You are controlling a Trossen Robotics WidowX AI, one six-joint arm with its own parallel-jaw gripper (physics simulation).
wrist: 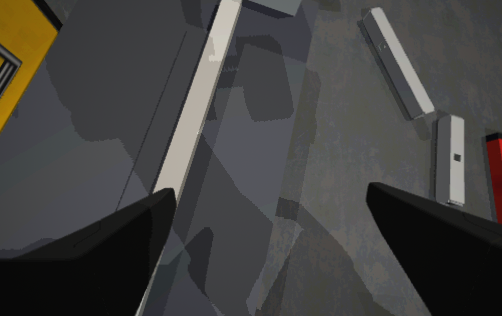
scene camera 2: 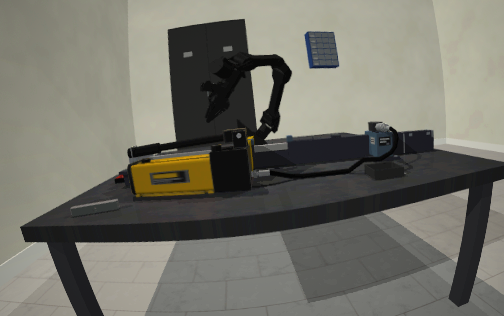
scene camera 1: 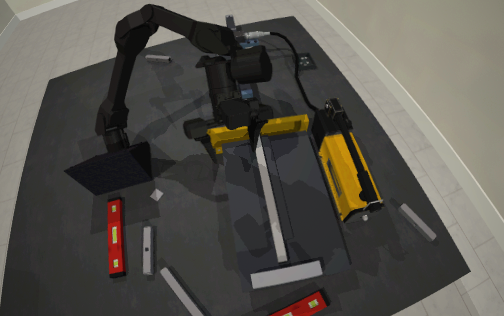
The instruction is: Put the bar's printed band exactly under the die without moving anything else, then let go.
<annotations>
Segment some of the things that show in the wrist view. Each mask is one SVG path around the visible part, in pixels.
My gripper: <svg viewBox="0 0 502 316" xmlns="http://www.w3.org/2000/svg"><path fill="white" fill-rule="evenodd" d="M174 189L163 188L78 231L18 257L0 258L0 316L135 316L170 233L177 207ZM370 182L366 195L366 203L379 231L431 315L502 316L502 224L464 211L461 212L458 209L380 182Z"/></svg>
A pale grey bar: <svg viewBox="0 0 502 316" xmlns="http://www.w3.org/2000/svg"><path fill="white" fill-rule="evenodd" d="M163 251L135 316L142 316ZM242 0L221 0L153 191L155 193L163 188L173 188L177 203L176 210L241 11Z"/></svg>
</annotations>
